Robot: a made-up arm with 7 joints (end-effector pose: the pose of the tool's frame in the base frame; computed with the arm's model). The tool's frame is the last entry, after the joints.
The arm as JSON. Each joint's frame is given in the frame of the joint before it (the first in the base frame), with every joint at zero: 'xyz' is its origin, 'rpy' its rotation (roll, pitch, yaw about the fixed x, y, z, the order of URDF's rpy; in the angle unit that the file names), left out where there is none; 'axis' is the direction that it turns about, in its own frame. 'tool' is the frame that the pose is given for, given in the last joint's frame.
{
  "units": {
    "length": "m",
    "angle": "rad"
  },
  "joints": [
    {
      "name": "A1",
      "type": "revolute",
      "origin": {
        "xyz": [
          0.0,
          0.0,
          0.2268
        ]
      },
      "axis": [
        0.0,
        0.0,
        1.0
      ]
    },
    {
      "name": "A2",
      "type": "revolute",
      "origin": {
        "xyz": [
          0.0,
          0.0,
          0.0
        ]
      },
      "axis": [
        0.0,
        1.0,
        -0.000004
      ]
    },
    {
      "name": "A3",
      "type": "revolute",
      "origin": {
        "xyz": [
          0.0,
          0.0,
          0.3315
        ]
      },
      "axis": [
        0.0,
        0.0,
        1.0
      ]
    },
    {
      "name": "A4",
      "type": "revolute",
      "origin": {
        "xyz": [
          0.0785,
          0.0,
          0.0
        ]
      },
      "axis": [
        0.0,
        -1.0,
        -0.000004
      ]
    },
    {
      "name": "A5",
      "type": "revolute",
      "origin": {
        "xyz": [
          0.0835,
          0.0,
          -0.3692
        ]
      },
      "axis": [
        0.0,
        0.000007,
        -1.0
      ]
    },
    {
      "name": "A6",
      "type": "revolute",
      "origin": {
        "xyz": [
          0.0,
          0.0,
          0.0
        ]
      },
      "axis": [
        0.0,
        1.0,
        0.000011
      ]
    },
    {
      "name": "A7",
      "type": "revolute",
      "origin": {
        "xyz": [
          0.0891,
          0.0,
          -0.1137
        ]
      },
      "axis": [
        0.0,
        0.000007,
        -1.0
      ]
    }
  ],
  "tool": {
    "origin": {
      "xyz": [
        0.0,
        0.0,
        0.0
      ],
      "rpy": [
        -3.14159,
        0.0,
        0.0
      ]
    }
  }
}
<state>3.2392 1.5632 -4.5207 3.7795 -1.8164 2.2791 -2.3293</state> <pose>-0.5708 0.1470 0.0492 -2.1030 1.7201 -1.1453</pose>
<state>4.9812 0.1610 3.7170 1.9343 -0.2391 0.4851 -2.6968</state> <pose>-0.3634 0.2390 0.9027 -1.6699 0.9003 1.8482</pose>
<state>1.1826 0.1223 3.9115 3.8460 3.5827 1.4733 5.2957</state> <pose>-0.1500 0.3814 0.7683 -0.0869 -2.2053 -0.6469</pose>
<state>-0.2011 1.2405 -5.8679 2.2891 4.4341 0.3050 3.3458</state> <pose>0.8193 0.0485 0.1206 -1.2055 1.8325 -0.9358</pose>
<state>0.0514 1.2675 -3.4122 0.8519 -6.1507 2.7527 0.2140</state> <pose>0.0162 0.0586 0.5157 0.0643 2.4626 -0.3571</pose>
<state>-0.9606 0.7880 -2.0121 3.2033 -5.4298 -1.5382 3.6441</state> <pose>0.3347 -0.2573 0.6798 -1.3078 0.2498 -0.7985</pose>
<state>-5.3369 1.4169 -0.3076 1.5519 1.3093 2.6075 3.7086</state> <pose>0.2504 0.3542 -0.1277 -0.3502 -0.7928 0.1512</pose>
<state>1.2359 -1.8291 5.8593 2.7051 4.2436 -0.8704 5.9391</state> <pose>-0.2622 -0.6719 0.2988 0.0069 -0.8945 1.2864</pose>
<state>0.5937 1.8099 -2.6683 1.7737 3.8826 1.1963 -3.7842</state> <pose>0.6650 0.2080 0.5768 -0.6743 1.1543 0.9672</pose>
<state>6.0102 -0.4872 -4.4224 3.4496 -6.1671 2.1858 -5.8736</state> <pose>-0.3339 0.1098 0.8423 -1.5205 -1.6074 -1.0729</pose>
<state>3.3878 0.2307 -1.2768 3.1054 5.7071 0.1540 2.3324</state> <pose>-0.1930 -0.1056 1.0310 -0.2074 -0.1788 0.6987</pose>
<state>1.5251 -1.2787 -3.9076 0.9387 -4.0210 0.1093 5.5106</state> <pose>-0.3930 -0.1395 -0.0567 -0.3855 -2.4905 -0.3641</pose>
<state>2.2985 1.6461 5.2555 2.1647 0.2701 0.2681 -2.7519</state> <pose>-0.1986 0.7727 -0.0306 -1.7646 1.2842 0.1611</pose>
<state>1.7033 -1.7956 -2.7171 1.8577 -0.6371 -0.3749 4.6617</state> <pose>0.3213 -0.4940 -0.2850 2.4062 0.8110 0.6486</pose>
